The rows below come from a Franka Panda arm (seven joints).
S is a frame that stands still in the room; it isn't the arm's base.
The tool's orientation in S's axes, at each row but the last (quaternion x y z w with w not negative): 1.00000, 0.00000, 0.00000, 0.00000; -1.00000, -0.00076, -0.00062, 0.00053; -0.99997, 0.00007, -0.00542, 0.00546; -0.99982, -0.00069, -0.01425, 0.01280; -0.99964, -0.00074, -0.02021, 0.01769; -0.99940, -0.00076, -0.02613, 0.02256; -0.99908, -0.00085, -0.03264, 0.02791; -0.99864, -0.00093, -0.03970, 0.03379; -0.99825, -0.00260, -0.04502, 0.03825; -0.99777, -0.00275, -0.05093, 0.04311; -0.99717, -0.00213, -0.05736, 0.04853; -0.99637, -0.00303, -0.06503, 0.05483
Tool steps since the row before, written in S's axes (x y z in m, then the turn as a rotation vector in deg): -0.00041, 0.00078, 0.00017, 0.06, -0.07, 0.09; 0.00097, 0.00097, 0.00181, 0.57, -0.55, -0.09; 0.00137, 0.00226, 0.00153, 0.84, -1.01, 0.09; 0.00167, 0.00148, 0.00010, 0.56, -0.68, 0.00; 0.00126, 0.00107, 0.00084, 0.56, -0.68, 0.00; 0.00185, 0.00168, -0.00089, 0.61, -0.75, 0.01; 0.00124, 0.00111, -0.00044, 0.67, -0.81, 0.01; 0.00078, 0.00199, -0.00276, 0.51, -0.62, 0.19; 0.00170, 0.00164, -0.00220, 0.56, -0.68, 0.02; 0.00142, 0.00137, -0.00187, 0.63, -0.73, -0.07; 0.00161, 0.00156, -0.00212, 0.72, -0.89, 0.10; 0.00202, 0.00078, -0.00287, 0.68, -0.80, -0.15
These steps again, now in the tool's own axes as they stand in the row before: -0.00041, -0.00078, -0.00017, 0.06, 0.07, -0.09; 0.00097, -0.00097, -0.00181, 0.57, 0.55, 0.09; 0.00139, -0.00228, -0.00149, 0.84, 1.01, -0.09; 0.00167, -0.00148, -0.00001, 0.56, 0.68, 0.00; 0.00129, -0.00110, -0.00075, 0.56, 0.68, 0.00; 0.00180, -0.00163, 0.00106, 0.61, 0.75, -0.01; 0.00121, -0.00108, 0.00058, 0.67, 0.81, -0.01; 0.00056, -0.00180, 0.00294, 0.52, 0.61, -0.19; 0.00150, -0.00145, 0.00246, 0.56, 0.68, -0.02; 0.00122, -0.00119, 0.00212, 0.62, 0.74, 0.07; 0.00135, -0.00133, 0.00243, 0.73, 0.88, -0.10; 0.00163, -0.00044, 0.00318, 0.66, 0.82, 0.15
